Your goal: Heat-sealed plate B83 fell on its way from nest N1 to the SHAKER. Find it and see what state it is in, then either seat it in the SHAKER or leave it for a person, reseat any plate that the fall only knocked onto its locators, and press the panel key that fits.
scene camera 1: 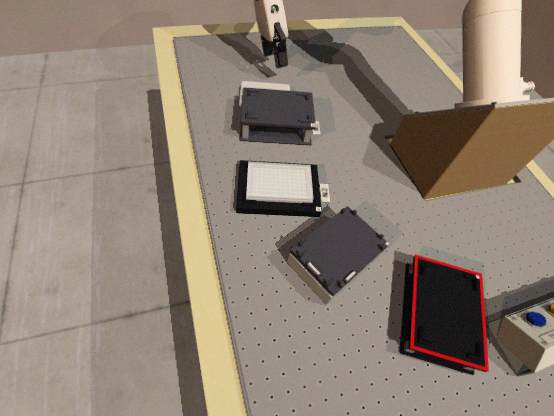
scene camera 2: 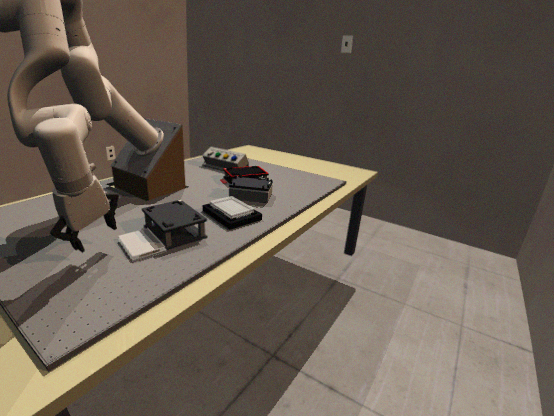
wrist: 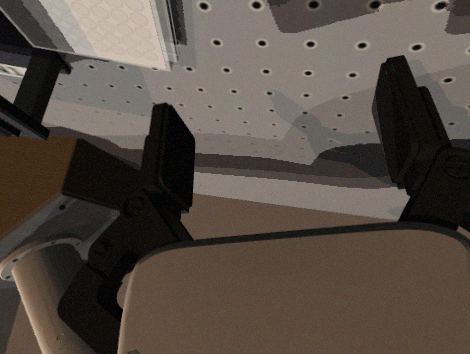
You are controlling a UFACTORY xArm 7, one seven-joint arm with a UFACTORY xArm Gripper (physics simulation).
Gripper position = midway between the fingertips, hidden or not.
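Open and holding nothing, the gripper (scene camera 2: 96, 238) is visible in the wrist view (wrist: 273, 103) too. Scene camera 2 also shows a button box (scene camera 2: 217, 158), while a shaker table (scene camera 1: 336, 252) and a red-edged black plate (scene camera 1: 443, 301) can be seen in the scene as well.
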